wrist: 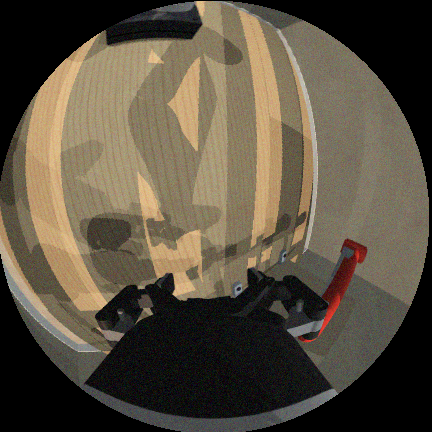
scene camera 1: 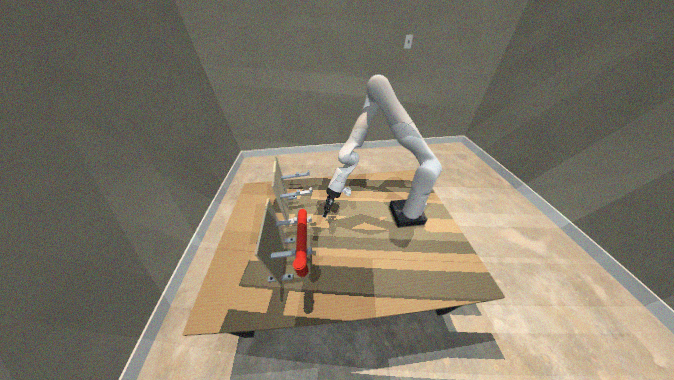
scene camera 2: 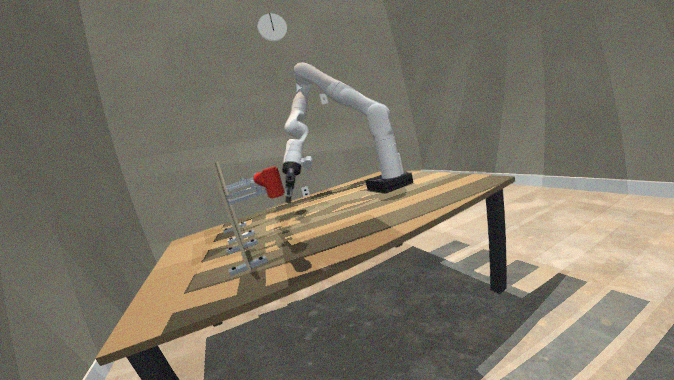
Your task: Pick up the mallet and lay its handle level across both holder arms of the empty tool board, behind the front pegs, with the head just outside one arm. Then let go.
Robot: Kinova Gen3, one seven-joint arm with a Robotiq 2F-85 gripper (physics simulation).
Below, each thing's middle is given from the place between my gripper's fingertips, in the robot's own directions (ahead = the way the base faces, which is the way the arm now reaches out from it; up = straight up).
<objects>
Right now the red mallet (scene camera 1: 300,263) is 100 mm ahead of my hand, 200 mm to the left of it and 120 mm above it.
</objects>
